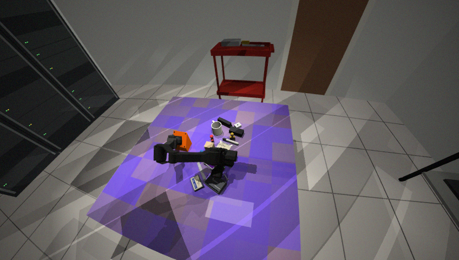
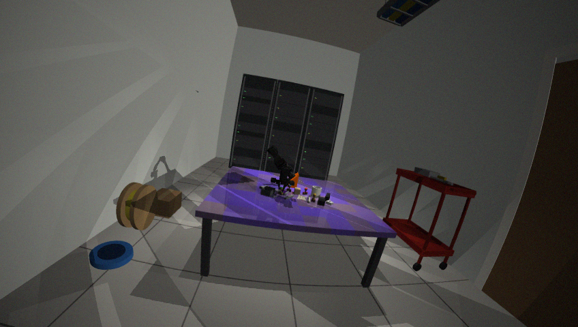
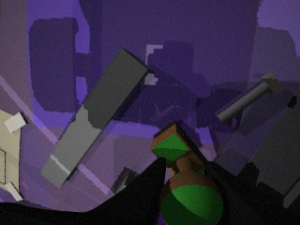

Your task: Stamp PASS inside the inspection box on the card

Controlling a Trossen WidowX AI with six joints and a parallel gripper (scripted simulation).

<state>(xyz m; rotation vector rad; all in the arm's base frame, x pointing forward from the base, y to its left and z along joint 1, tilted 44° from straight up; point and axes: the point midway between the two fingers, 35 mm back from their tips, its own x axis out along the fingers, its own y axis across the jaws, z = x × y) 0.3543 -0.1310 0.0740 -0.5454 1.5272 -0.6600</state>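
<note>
The ink pad is 9 cm behind my gripper tip, 4 cm to the left of it and 3 cm below it. Also, from my gripper tip: grey bar: 1 cm ahead, 7 cm to the left, 3 cm below; green-knobbed stamp: right at my gripper tip; bolt: 4 cm ahead, 5 cm to the right, 3 cm below.
</note>
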